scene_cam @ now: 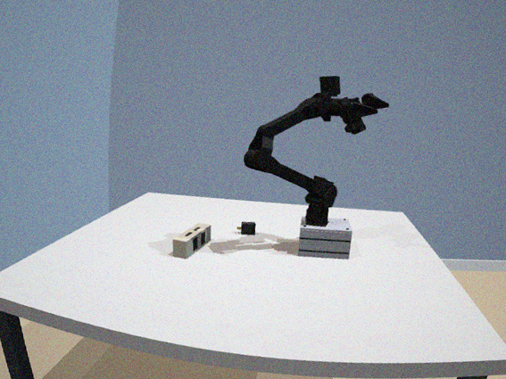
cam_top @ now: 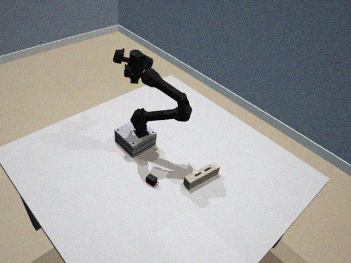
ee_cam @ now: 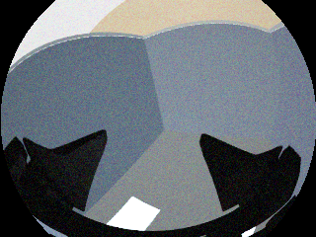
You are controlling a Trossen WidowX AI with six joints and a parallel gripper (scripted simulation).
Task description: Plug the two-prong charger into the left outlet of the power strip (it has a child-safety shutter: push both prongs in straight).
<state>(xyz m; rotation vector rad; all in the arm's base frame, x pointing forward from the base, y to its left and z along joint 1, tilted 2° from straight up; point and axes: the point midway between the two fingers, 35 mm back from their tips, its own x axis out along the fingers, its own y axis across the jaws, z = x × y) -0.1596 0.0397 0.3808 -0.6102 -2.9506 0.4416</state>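
The black two-prong charger is 46 cm ahead of my gripper tip, 11 cm to the right of it and 46 cm below it.
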